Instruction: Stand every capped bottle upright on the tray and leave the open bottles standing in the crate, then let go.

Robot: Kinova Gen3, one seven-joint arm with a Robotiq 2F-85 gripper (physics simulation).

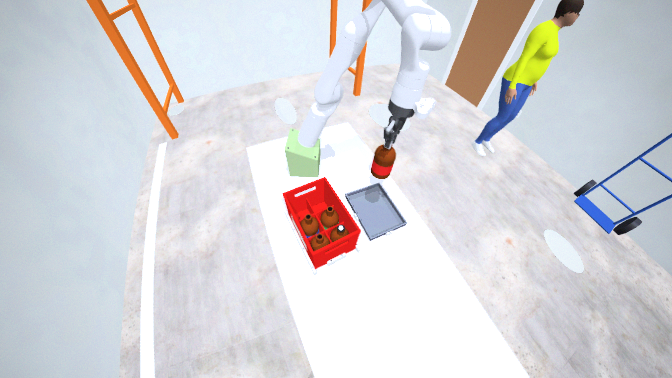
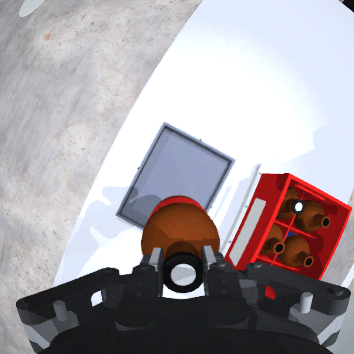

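Seen in the pictures: gripper, fingertip midpoint: (image 1: 389, 144) (image 2: 182, 259); arm's base, link origin: (image 1: 306, 140).
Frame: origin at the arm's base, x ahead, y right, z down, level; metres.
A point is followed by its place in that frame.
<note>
My gripper (image 1: 388, 144) {x 0.398, y -0.159, z -0.248 m} (image 2: 182, 259) {x 0.398, y -0.159, z -0.248 m} is shut on the neck of a brown bottle (image 1: 383, 162) {x 0.422, y -0.134, z -0.200 m} (image 2: 180, 225) {x 0.415, y -0.170, z -0.227 m} with a red band and a white-topped cap. The bottle hangs roughly upright in the air, near the back edge of the grey tray (image 1: 377, 212) {x 0.427, y -0.190, z 0.147 m} (image 2: 185, 165) {x 0.469, y -0.186, z 0.147 m}. No bottle stands on the tray. The red crate (image 1: 320, 260) {x 0.556, y 0.143, z 0.076 m} (image 2: 270, 185) {x 0.514, y -0.012, z 0.043 m} stands beside it. In the crate, one bottle (image 1: 341, 233) {x 0.513, y 0.044, z 0.008 m} (image 2: 298, 206) {x 0.501, y 0.041, z -0.011 m} has a white cap. Three open bottles (image 1: 309, 226) {x 0.434, y 0.138, z 0.028 m} (image 1: 330, 218) {x 0.432, y 0.052, z 0.027 m} (image 1: 320, 243) {x 0.517, y 0.126, z 0.016 m} (image 2: 310, 216) {x 0.500, y 0.105, z 0.027 m} (image 2: 296, 250) {x 0.421, y 0.115, z 0.027 m} stand there too. Their lower parts are hidden.
The green base block (image 1: 303, 162) {x 0.094, y 0.050, z 0.046 m} stands behind the crate. A person (image 1: 532, 55) in a yellow top stands beyond the table at the right. A blue hand truck (image 1: 595, 215) stands at the far right. Orange frames (image 1: 132, 67) rise at the back.
</note>
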